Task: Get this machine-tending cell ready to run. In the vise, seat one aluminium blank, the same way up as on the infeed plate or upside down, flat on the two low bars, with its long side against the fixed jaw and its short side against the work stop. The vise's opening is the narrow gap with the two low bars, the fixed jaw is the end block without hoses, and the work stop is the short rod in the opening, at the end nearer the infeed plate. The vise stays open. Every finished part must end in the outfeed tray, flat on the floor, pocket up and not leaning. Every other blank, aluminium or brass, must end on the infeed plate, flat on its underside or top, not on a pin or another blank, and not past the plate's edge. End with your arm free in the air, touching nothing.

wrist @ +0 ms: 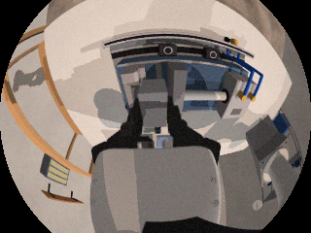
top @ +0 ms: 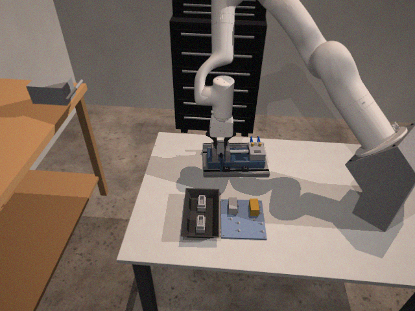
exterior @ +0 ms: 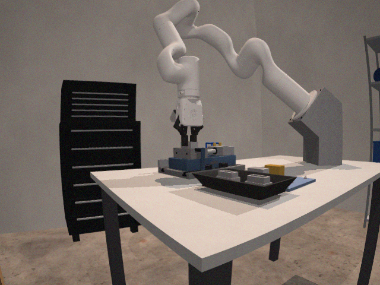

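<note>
Now: the fixed jaw 5 cm below my hand and 3 cm ahead of it. From my hand the other things lie so: brass blank (29 cm to the left, 13 cm behind, 10 cm below); then blue vise (8 cm below, 7 cm behind); then aluminium blank (28 cm to the left, 10 cm below, 4 cm behind).
</note>
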